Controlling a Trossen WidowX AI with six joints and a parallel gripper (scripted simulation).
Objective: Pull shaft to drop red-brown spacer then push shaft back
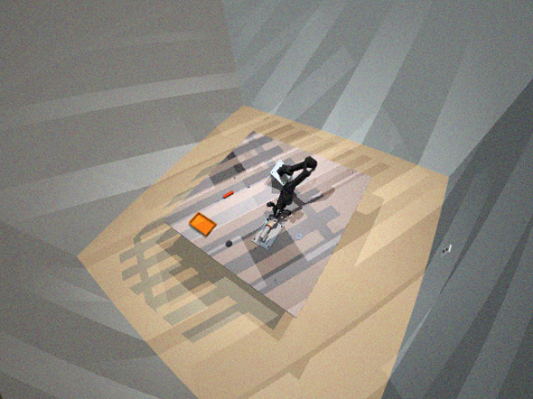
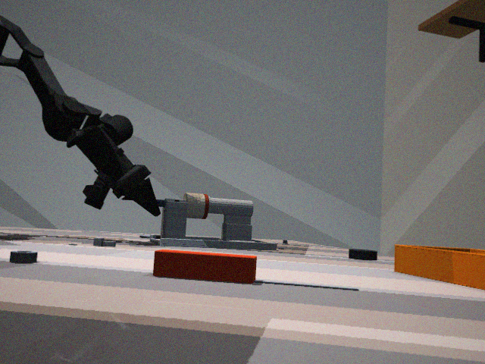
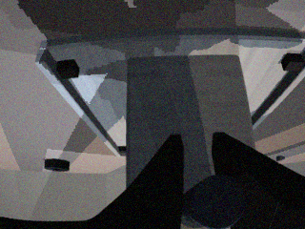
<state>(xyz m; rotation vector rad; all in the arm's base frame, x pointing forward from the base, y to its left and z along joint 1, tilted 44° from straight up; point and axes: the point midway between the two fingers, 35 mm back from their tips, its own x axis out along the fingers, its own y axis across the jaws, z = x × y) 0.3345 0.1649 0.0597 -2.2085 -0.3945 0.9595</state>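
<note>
Right now the red-brown spacer is 9 cm ahead of my gripper tip and 2 cm above it. From my gripper tip the other things lie so: black ring (33 cm ahead, 21 cm to the right, 5 cm below); then orange tray (31 cm ahead, 50 cm to the right, 5 cm below).
</note>
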